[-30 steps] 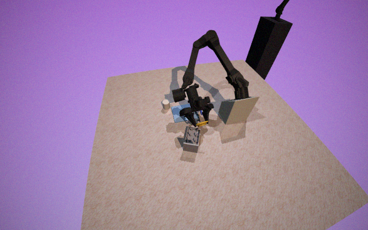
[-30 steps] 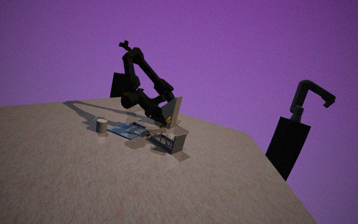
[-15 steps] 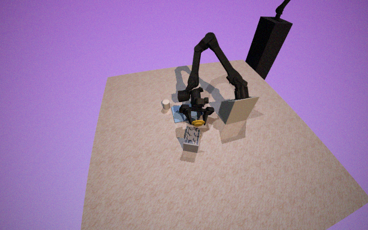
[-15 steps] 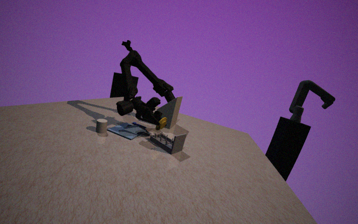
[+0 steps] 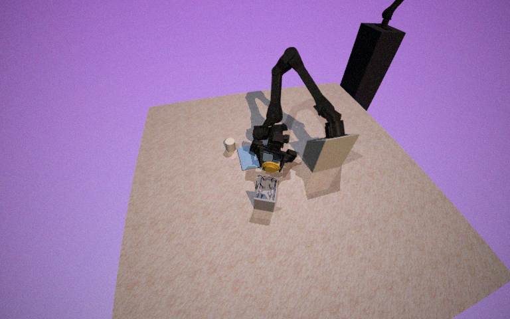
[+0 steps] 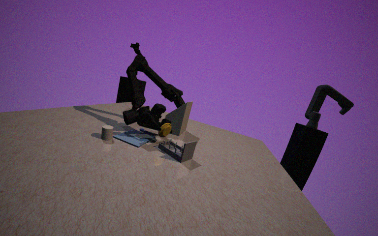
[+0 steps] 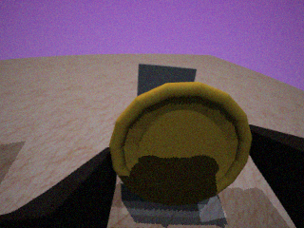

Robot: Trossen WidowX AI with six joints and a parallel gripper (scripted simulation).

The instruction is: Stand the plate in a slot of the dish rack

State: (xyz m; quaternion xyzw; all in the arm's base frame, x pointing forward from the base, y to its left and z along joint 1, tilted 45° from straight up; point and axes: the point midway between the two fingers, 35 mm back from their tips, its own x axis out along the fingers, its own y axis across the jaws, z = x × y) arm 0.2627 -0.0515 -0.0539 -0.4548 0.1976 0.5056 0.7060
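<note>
The grey dish rack lies 3 cm ahead of my gripper tip, 7 cm to the left of it and 5 cm below it. Round my gripper tip: blue mat: 2 cm ahead, 13 cm to the right, 7 cm below; blue spoon: 8 cm behind, 14 cm to the right, 7 cm below; yellow plate: 1 cm to the right.
</note>
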